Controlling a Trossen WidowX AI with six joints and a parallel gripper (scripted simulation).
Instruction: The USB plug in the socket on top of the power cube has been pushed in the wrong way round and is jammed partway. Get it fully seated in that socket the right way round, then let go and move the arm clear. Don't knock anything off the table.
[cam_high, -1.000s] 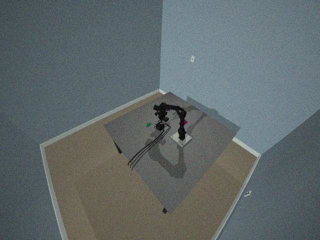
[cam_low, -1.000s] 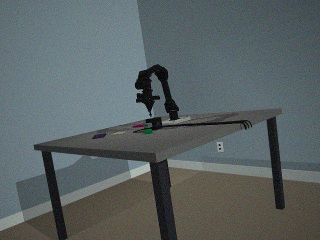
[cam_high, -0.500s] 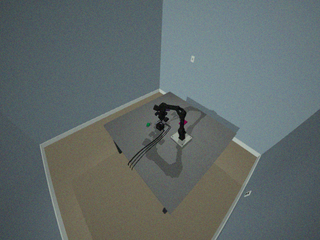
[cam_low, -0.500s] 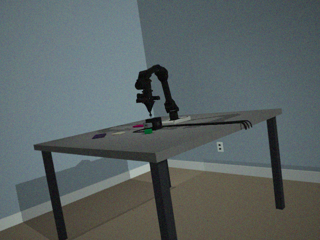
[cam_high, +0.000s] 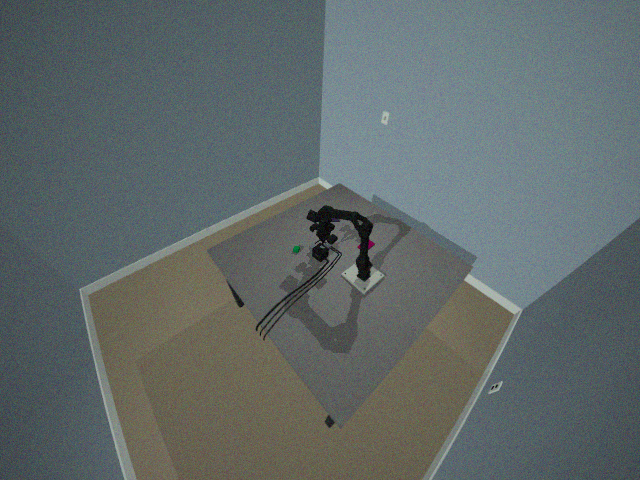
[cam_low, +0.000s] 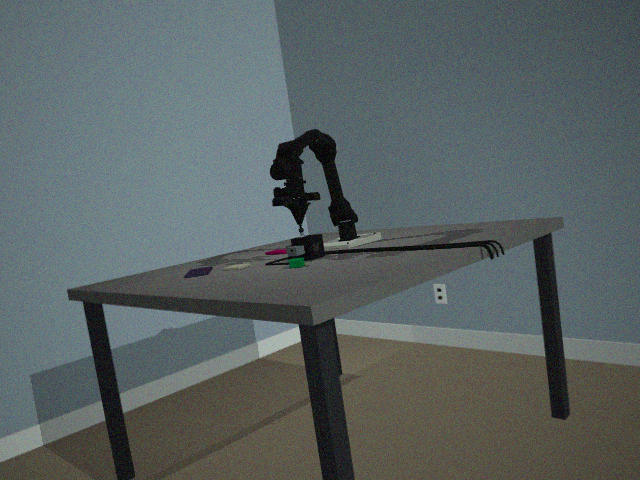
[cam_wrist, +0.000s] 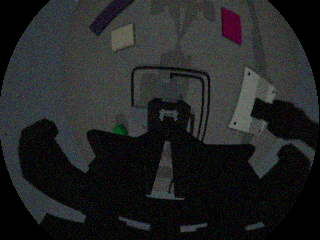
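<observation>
Right now my gripper tip is 2 cm above the USB plug. Also, from my gripper tip: green block: 14 cm ahead, 11 cm to the left, 11 cm below.
</observation>
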